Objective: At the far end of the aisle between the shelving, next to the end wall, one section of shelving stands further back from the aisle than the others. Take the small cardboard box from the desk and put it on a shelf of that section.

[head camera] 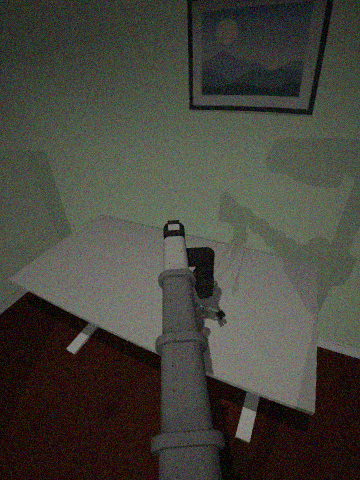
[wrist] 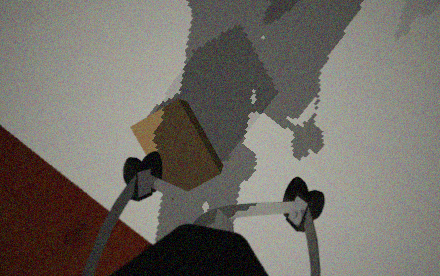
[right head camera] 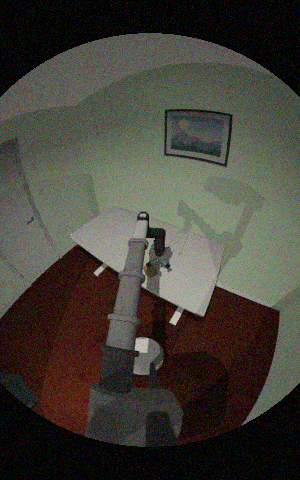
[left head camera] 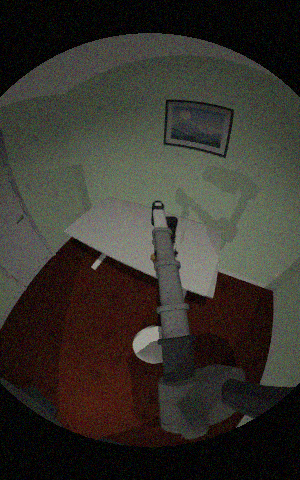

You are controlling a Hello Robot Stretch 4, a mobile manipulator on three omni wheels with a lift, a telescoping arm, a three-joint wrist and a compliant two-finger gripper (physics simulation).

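Pixels of known places: gripper, between the fingertips: (head camera: 202, 319) (wrist: 223, 180) (right head camera: 157, 266); robot's base, origin of its link: (right head camera: 142, 354) (left head camera: 152, 343).
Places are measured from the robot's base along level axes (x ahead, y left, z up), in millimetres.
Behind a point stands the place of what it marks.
Note:
The small cardboard box (left head camera: 153, 257) {x 638, y -5, z 739 mm} (right head camera: 149, 270) {x 622, y -32, z 743 mm} (wrist: 187, 147) {x 650, y -45, z 743 mm} lies on the white desk (head camera: 120, 280) {x 961, y 287, z 693 mm} (left head camera: 112, 230) {x 987, y 360, z 693 mm} (right head camera: 107, 237) {x 1010, y 421, z 693 mm} (wrist: 65, 75) {x 706, y 131, z 693 mm}, near its front edge and mostly in the arm's shadow. The arm hides it in the head camera view. My gripper (right head camera: 157, 268) {x 631, y -88, z 780 mm} (wrist: 223, 180) {x 631, y -88, z 780 mm} is open over the desk, its fingers wide apart with nothing held. In the wrist view the box shows beyond the fingertips, left of the middle between them, and the left fingertip overlaps its near left part. The shelving does not show in these views.
A framed picture (head camera: 252, 55) {x 1206, y -359, z 1636 mm} (left head camera: 199, 127) {x 1197, y -375, z 1625 mm} (right head camera: 198, 137) {x 1196, y -376, z 1613 mm} hangs on the green wall behind the desk. A grey door (right head camera: 17, 210) {x 999, y 1755, z 1118 mm} is at the left. A round white object (left head camera: 146, 345) {x -6, y 69, z 187 mm} (right head camera: 150, 360) {x -41, y -86, z 187 mm} is low down beside the arm (head camera: 185, 380) {x 235, y -4, z 1198 mm}.

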